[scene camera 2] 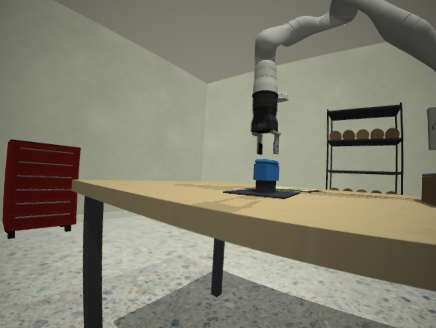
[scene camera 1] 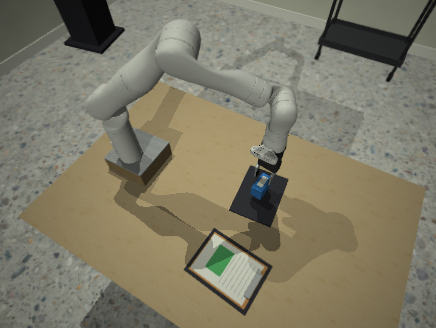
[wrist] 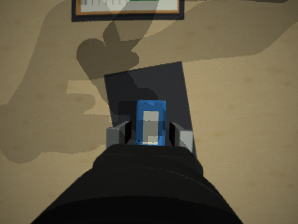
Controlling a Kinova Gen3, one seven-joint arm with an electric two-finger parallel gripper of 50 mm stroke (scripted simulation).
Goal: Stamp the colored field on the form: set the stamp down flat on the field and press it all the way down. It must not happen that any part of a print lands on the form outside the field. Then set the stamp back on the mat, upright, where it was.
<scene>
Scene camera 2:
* gripper: 267, 154
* blue stamp: 266, 172
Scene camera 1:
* clipboard: 236, 275
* dark mat: 264, 212
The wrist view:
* gripper: 150, 129
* dark mat: 166, 82
</scene>
